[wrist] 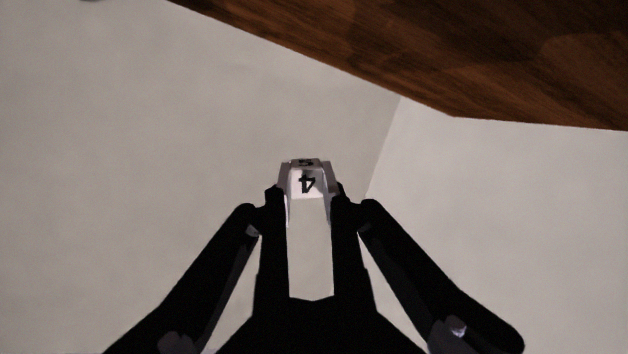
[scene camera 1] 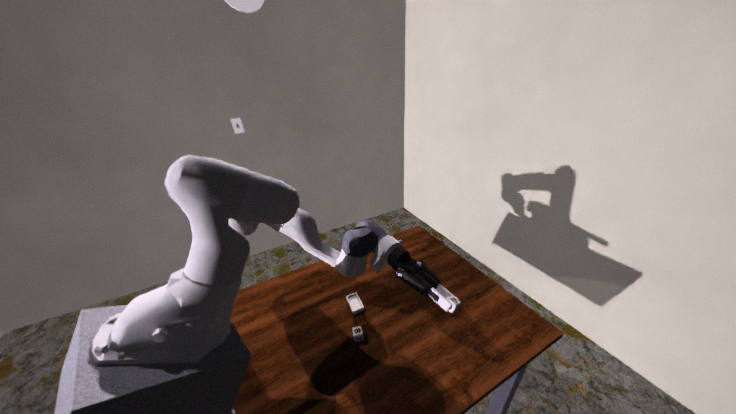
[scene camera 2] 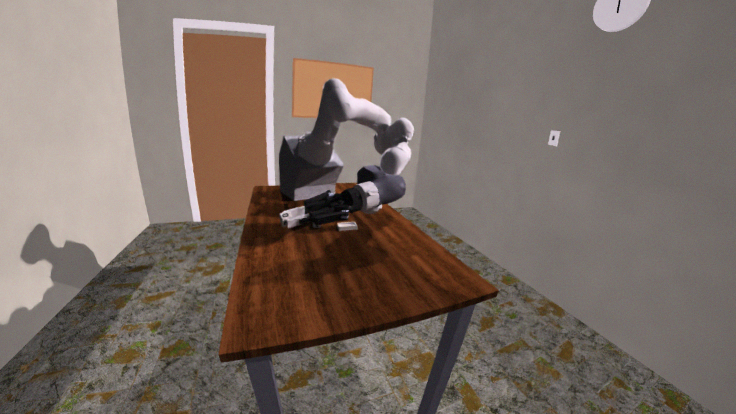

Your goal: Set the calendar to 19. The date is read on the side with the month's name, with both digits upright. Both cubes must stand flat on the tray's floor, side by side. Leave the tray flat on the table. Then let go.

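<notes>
My gripper point(scene camera 1: 446, 300) point(scene camera 2: 291, 217) point(wrist: 306, 174) is shut on a white cube point(wrist: 306, 184), one finger on each side. It is tipped over to nearly level and holds the cube above the table. In the wrist view the cube shows a black 4 turned upside down, with a 5 on the face beyond. The second white cube point(scene camera 1: 357, 334) stands on the table with an 8 on top; it cannot be made out in scene camera 2. The small white tray point(scene camera 1: 355, 302) point(scene camera 2: 346, 226) lies flat and empty near that cube. The month's name cannot be read.
The brown wooden table point(scene camera 1: 494, 329) point(scene camera 2: 329, 288) point(wrist: 450, 60) bears the tray and the loose cube. The arm's grey pedestal point(scene camera 1: 169, 386) point(scene camera 2: 311, 180) stands at one end of the table. A pale wall point(scene camera 1: 566, 102) rises beyond the table's far long side.
</notes>
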